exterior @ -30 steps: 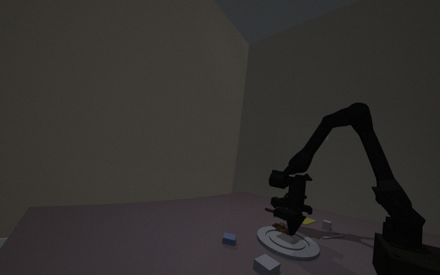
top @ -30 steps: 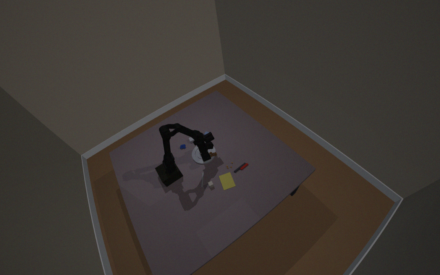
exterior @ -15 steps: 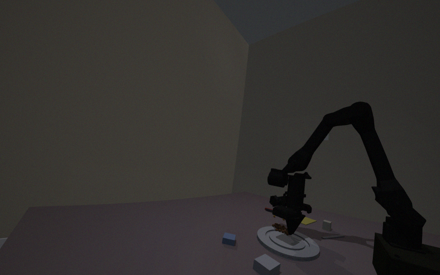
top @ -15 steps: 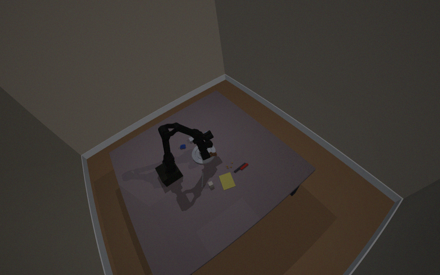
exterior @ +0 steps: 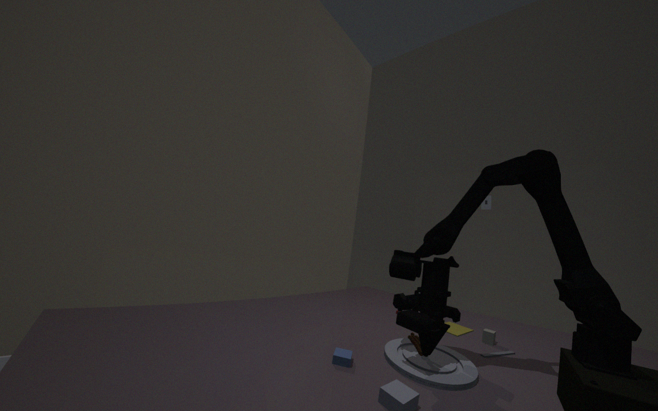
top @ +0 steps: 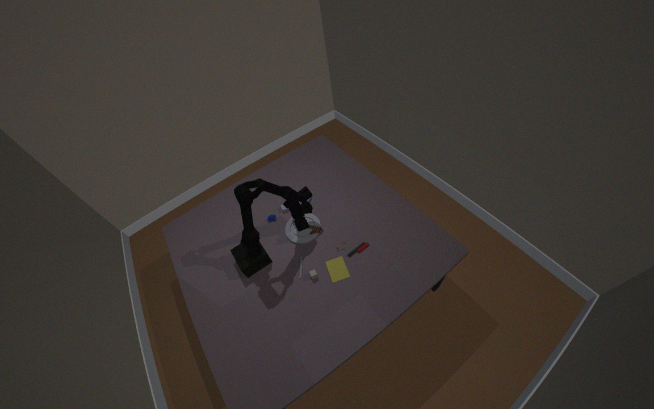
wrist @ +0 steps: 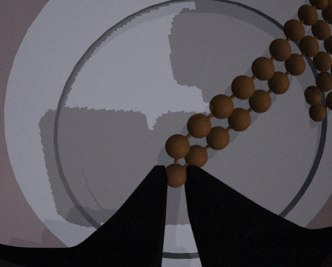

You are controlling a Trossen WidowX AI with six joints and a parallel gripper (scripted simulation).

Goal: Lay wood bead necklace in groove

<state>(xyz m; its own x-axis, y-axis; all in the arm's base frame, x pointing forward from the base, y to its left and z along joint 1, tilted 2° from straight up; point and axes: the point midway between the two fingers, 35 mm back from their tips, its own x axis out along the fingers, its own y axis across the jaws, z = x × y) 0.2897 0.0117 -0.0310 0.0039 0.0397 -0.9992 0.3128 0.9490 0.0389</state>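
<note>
My gripper tip is now 2 cm to the left of the round bead board and 1 cm above it. Also, from my gripper tip: grey block 17 cm to the left, 1 cm below, 1 cm ahead; blue block 14 cm ahead, 13 cm to the left, 1 cm below; thin stick 20 cm to the right, 16 cm behind, 2 cm below.
</note>
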